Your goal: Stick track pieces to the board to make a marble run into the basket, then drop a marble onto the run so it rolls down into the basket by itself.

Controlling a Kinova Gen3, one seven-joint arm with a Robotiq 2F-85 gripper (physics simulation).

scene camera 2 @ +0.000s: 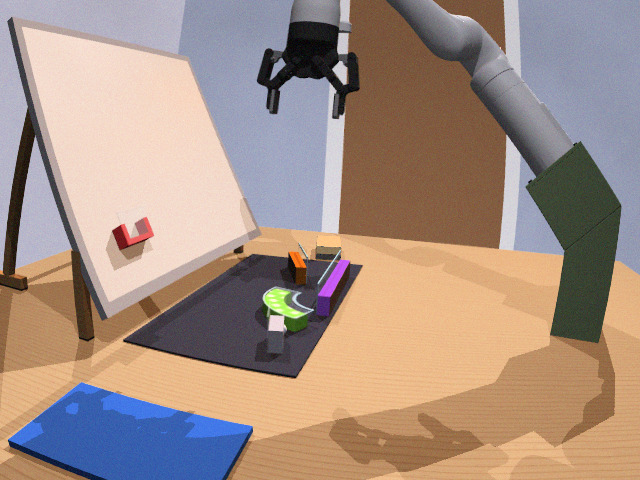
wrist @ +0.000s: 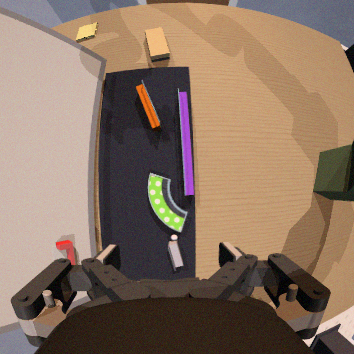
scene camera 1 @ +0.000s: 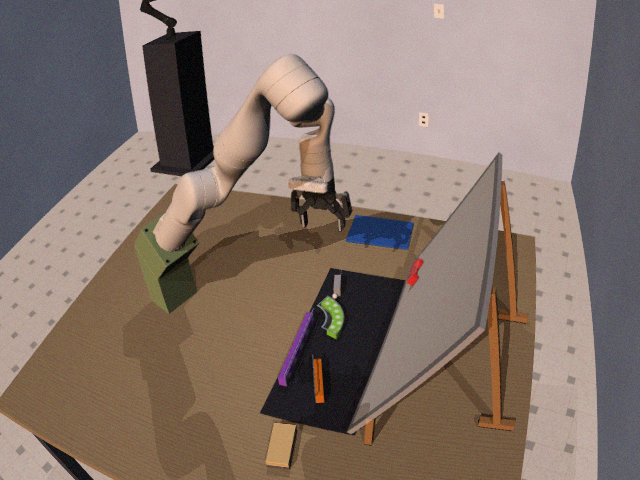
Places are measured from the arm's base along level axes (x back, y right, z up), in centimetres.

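Pixels of known places: gripper, fingertip midpoint: [scene camera 2: 303,116] [wrist: 168,255] [scene camera 1: 323,227]; arm's base at its link origin: [scene camera 2: 556,163] [scene camera 1: 170,236].
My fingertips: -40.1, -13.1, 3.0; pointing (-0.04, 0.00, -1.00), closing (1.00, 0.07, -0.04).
Ahead of a thing's pixels: the offset from my fingertips to its middle, as dx, dy, dz. "*": to the spot under its first point. Level surfaces: height alone.
A tilted whiteboard [scene camera 1: 449,268] [scene camera 2: 129,129] [wrist: 45,125] bears a small red U-shaped basket {* -22.1, -11.8, -18.2} [scene camera 1: 415,272] [scene camera 2: 120,236] [wrist: 64,244] low near one side. On the black mat {dz -30.2} [scene camera 1: 356,361] [scene camera 2: 206,320] [wrist: 125,150] lie a green dotted curved track {-1.9, +1.9, -29.1} [scene camera 1: 336,312] [scene camera 2: 281,300] [wrist: 160,202], a long purple track {+2.0, +16.7, -27.7} [scene camera 1: 295,348] [scene camera 2: 333,286] [wrist: 185,145] and a short orange track {-7.8, +25.4, -27.7} [scene camera 1: 318,379] [scene camera 2: 296,266] [wrist: 148,106]. A white marble {+0.4, -6.8, -29.4} [scene camera 1: 334,296] [scene camera 2: 284,329] [wrist: 174,237] is at the end of a grey block {+1.0, -10.6, -27.7} [scene camera 1: 337,284] [scene camera 2: 276,338] [wrist: 175,255]. My gripper [scene camera 1: 322,224] [scene camera 2: 305,109] [wrist: 168,255] is open and empty, high above the table, pointing down.
A blue mat {-2.7, -42.2, -30.1} [scene camera 1: 379,232] [scene camera 2: 129,439] lies beyond the black mat's marble end. A tan block {-7.7, +48.2, -29.0} [scene camera 1: 281,444] [scene camera 2: 328,245] [wrist: 157,44] lies past its other end. Wooden easel legs {-50.8, +26.6, -6.7} [scene camera 1: 495,361] stand behind the board. The arm's green pedestal [scene camera 1: 168,279] [scene camera 2: 584,248] [wrist: 335,172] stands opposite the board.
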